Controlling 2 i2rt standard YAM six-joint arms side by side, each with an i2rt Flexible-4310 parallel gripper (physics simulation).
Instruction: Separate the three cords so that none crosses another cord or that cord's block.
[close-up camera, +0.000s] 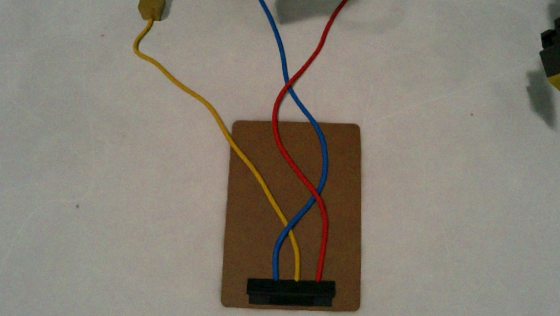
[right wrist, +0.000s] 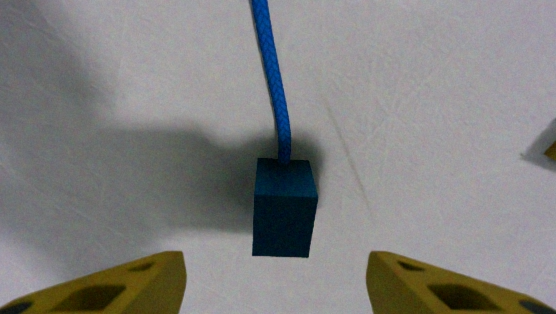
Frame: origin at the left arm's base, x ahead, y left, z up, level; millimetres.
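Seen in the pictures: right gripper, fingertip midpoint: (right wrist: 276, 263).
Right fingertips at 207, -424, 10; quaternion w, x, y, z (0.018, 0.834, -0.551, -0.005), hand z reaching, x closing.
Offsets run from my right fingertips to a thing's top centre, as dx, dy, dz. "spot": to the spot under its first point.
The blue cord (close-up camera: 326, 155) (right wrist: 272, 75) crosses the yellow cord (close-up camera: 250, 165) low on the brown board, then crosses the red cord (close-up camera: 275, 117) twice: on the board and just above its top edge. Red looks uppermost at both red-blue crossings. The yellow block {spot: +95, -123, -29} (close-up camera: 151, 8) lies at the upper left; the red block does not show. In the right wrist view, the blue block {-8, -7, -28} (right wrist: 284, 220) is between and just ahead of my right gripper's (right wrist: 276, 263) wide open fingers, with space on both sides. Part of my left gripper (close-up camera: 551, 60) shows at the right edge; its opening is hidden.
The brown board {+328, +118, -45} (close-up camera: 345, 225) lies under the lower cords. A black holder {spot: +421, +134, -50} (close-up camera: 291, 292) at its bottom holds the three cord ends. Grey shadows fall at the top of the close-up view. A small yellow piece {spot: +64, -119, -58} (right wrist: 551, 151) shows at the right wrist view's right edge.
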